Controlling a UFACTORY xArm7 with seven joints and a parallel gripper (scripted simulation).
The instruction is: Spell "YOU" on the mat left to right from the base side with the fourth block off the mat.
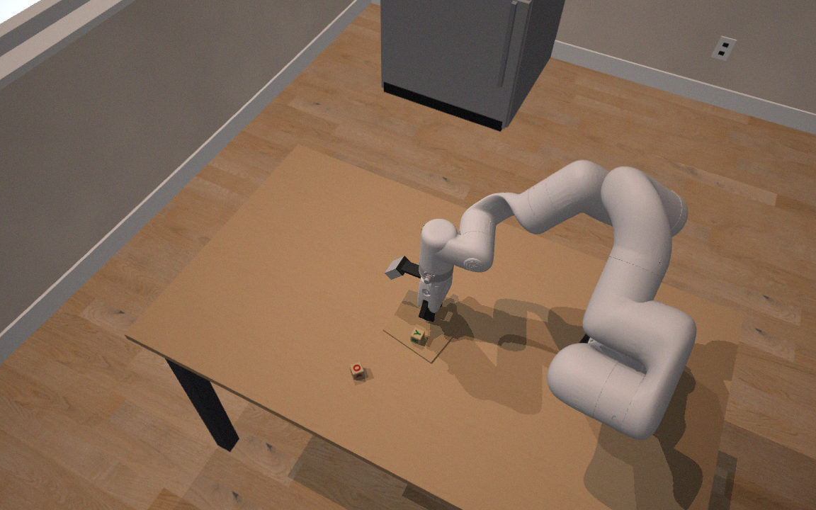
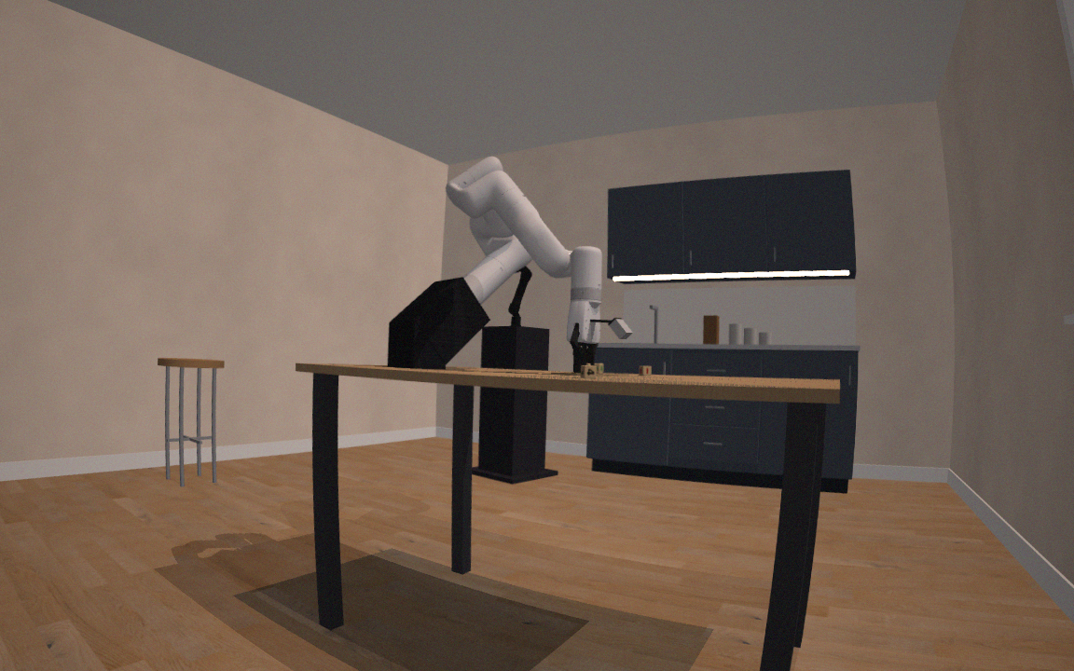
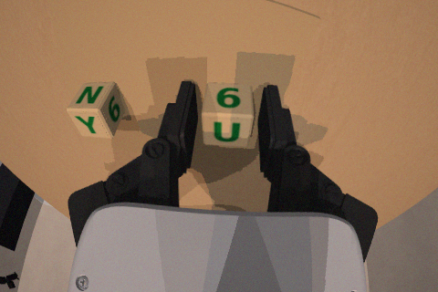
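Now: the U block 10 mm below my hand. Round my hand: Y block: 20 mm behind, 80 mm to the left, 10 mm below; mat: 10 mm behind, 40 mm to the left, 20 mm below; O block: 40 mm ahead, 230 mm to the left, 10 mm below.
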